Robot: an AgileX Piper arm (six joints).
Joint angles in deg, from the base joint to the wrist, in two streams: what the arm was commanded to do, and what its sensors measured. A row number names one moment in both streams.
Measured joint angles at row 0: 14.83, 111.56, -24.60, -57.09, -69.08, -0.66
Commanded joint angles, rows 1 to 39: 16.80, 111.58, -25.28, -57.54, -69.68, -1.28; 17.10, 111.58, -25.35, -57.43, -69.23, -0.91; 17.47, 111.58, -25.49, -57.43, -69.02, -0.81; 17.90, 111.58, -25.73, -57.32, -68.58, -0.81; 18.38, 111.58, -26.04, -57.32, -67.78, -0.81; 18.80, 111.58, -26.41, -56.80, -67.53, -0.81; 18.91, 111.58, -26.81, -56.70, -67.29, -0.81; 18.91, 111.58, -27.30, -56.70, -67.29, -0.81; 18.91, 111.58, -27.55, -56.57, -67.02, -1.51; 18.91, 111.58, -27.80, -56.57, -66.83, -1.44; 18.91, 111.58, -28.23, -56.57, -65.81, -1.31; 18.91, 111.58, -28.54, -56.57, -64.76, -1.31; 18.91, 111.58, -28.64, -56.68, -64.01, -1.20; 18.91, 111.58, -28.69, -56.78, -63.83, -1.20; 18.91, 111.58, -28.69, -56.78, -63.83, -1.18; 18.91, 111.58, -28.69, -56.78, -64.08, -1.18; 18.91, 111.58, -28.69, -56.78, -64.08, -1.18; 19.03, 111.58, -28.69, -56.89, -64.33, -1.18; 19.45, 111.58, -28.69, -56.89, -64.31, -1.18; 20.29, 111.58, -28.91, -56.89, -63.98, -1.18; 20.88, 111.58, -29.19, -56.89, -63.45, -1.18; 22.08, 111.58, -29.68, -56.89, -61.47, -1.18; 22.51, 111.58, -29.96, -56.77, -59.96, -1.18; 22.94, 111.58, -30.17, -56.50, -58.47, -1.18; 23.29, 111.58, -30.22, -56.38, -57.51, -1.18; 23.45, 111.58, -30.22, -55.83, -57.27, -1.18; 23.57, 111.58, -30.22, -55.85, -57.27, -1.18; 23.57, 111.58, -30.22, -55.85, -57.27, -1.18; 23.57, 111.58, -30.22, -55.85, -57.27, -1.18; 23.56, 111.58, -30.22, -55.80, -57.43, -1.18; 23.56, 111.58, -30.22, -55.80, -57.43, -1.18; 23.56, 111.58, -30.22, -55.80, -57.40, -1.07; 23.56, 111.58, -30.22, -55.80, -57.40, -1.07; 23.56, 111.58, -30.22, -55.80, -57.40, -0.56; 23.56, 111.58, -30.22, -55.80, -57.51, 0.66; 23.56, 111.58, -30.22, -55.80, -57.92, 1.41; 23.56, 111.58, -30.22, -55.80, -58.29, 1.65; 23.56, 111.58, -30.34, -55.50, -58.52, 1.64; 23.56, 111.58, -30.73, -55.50, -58.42, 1.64
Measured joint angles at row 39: 23.42, 111.56, -29.92, -55.88, -57.44, 0.58
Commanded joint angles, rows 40 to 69: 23.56, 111.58, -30.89, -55.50, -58.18, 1.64; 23.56, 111.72, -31.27, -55.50, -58.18, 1.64; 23.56, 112.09, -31.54, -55.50, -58.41, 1.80; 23.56, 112.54, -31.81, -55.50, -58.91, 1.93; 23.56, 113.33, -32.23, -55.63, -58.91, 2.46; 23.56, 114.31, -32.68, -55.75, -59.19, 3.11; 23.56, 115.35, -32.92, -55.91, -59.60, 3.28; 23.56, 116.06, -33.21, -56.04, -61.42, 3.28; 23.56, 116.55, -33.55, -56.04, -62.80, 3.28; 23.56, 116.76, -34.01, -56.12, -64.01, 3.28; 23.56, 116.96, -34.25, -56.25, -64.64, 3.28; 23.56, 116.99, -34.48, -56.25, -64.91, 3.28; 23.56, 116.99, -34.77, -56.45, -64.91, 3.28; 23.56, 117.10, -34.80, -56.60, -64.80, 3.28; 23.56, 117.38, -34.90, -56.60, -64.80, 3.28; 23.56, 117.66, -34.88, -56.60, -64.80, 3.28; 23.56, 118.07, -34.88, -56.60, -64.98, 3.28; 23.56, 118.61, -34.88, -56.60, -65.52, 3.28; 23.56, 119.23, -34.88, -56.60, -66.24, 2.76; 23.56, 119.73, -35.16, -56.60, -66.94, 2.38; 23.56, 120.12, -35.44, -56.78, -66.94, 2.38; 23.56, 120.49, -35.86, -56.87, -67.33, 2.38; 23.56, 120.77, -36.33, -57.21, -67.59, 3.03; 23.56, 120.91, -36.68, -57.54, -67.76, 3.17; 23.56, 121.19, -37.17, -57.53, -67.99, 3.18; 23.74, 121.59, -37.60, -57.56, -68.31, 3.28; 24.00, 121.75, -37.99, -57.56, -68.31, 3.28; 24.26, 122.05, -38.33, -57.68, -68.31, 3.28; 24.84, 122.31, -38.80, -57.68, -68.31, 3.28; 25.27, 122.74, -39.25, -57.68, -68.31, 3.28
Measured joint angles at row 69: 23.97, 121.64, -37.70, -57.34, -67.06, 2.93
